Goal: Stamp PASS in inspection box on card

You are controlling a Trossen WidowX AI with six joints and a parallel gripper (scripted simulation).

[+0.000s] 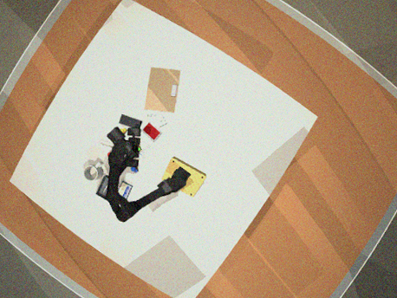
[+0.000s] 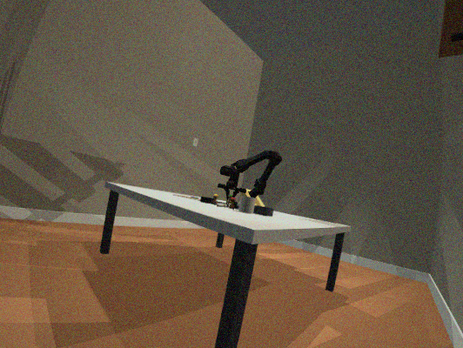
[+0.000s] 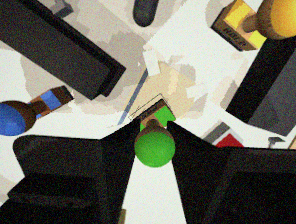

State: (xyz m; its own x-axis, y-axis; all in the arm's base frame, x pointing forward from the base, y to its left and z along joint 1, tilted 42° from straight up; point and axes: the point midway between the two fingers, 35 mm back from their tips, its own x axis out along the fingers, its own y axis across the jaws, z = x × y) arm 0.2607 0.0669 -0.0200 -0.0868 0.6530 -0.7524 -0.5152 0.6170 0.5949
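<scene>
The lined paper slip is 4 cm below my gripper tip. The rest, counted from my gripper tip: yellow-knobbed stamp: 11 cm ahead, 2 cm to the right, 2 cm below; blue-knobbed stamp: 10 cm to the left, 5 cm behind, 2 cm below; red ink pad: 11 cm to the right, 3 cm below, 1 cm behind.
</scene>
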